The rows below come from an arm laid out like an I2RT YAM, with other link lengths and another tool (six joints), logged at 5 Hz.
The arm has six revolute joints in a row. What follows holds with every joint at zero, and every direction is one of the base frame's. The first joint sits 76.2 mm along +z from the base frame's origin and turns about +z. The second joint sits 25.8 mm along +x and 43.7 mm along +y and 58.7 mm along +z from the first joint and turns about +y. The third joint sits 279.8 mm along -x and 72.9 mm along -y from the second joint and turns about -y. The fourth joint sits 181.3 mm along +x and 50.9 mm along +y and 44.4 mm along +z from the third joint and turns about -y. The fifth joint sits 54.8 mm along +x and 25.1 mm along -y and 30 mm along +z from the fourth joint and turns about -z. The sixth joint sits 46.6 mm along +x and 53.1 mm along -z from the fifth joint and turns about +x. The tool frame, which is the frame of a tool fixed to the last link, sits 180 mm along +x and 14 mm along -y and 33 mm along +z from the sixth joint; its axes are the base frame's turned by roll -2.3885, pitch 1.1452 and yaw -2.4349 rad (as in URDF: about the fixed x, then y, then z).
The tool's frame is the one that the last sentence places.
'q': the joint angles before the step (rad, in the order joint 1, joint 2, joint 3, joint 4, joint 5, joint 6). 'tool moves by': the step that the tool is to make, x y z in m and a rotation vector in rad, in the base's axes. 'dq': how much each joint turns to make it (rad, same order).
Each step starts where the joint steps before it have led.
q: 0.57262 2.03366 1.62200 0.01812 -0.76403 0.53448
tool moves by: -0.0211 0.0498 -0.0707 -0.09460 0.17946 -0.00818
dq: 0.13367 0.13836 0.06228 -0.04772 0.11322 0.11847
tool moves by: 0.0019 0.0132 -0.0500 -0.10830 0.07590 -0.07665
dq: 0.06203 0.09357 0.06898 -0.07181 0.13259 0.05944
